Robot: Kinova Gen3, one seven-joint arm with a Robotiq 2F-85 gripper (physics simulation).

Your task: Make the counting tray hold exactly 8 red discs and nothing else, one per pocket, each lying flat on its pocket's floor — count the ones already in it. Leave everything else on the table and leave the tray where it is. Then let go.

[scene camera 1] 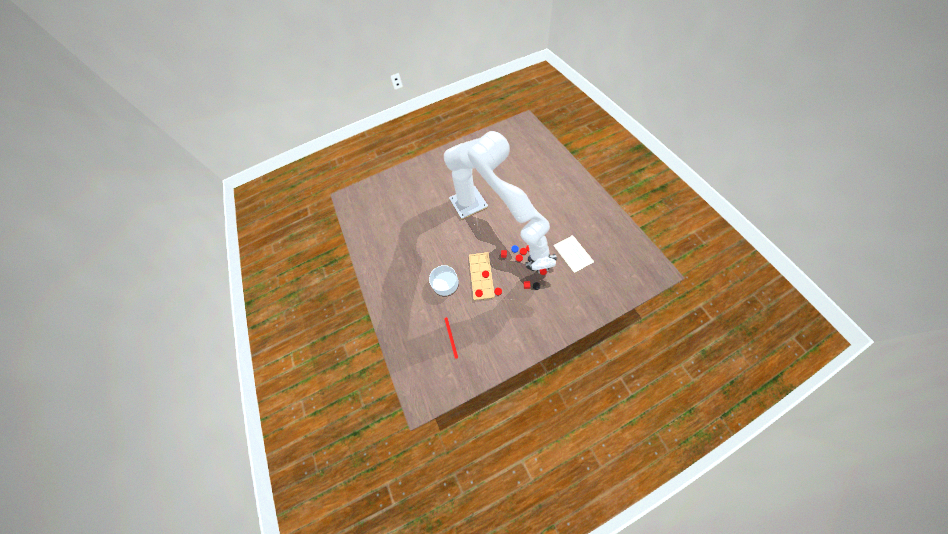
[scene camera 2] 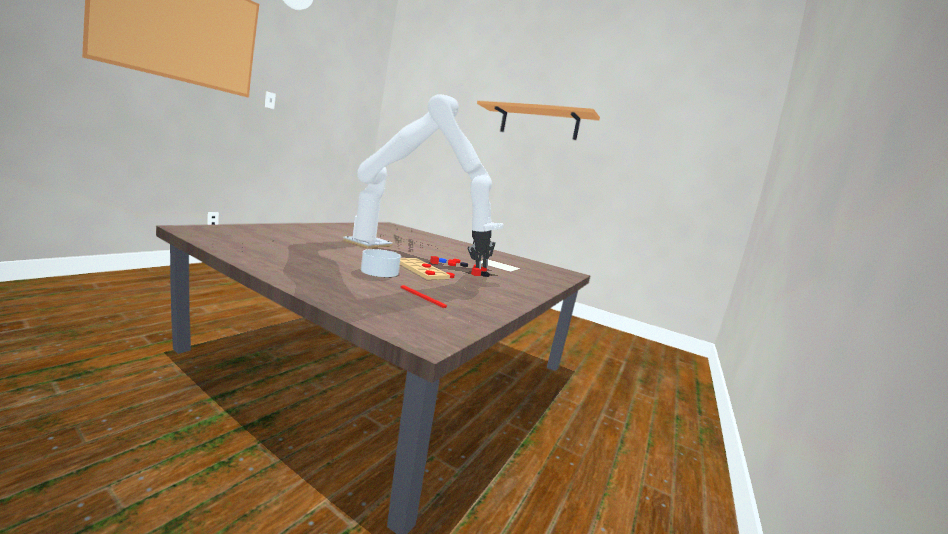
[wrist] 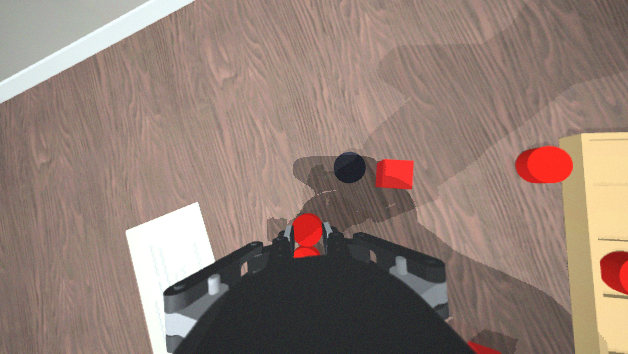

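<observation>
The tan counting tray point(scene camera 1: 478, 258) point(wrist: 575, 200) lies on the table. Two red discs show in it, one near the middle point(scene camera 1: 485, 273) and one at the near end point(scene camera 1: 478, 293). Another red disc point(scene camera 1: 498, 291) point(scene camera 2: 451, 275) point(wrist: 550, 164) lies on the table against the tray's side. My gripper point(wrist: 308, 233) point(scene camera 2: 482, 267) is low at the table, right of the tray in scene camera 1, with its fingers closed on the sides of a red disc point(wrist: 307, 226). A second red disc point(wrist: 306, 252) shows partly behind it, mostly hidden by the gripper body.
A black disc point(scene camera 1: 536, 285) point(wrist: 349, 167) and a red cube point(scene camera 1: 527, 285) point(wrist: 397, 174) lie near the gripper. A blue disc point(scene camera 1: 514, 249) lies among several red pieces point(scene camera 1: 518, 258). A bowl point(scene camera 1: 443, 281), a red stick point(scene camera 1: 451, 338) and white paper point(scene camera 1: 573, 253) point(wrist: 172, 270) are farther out.
</observation>
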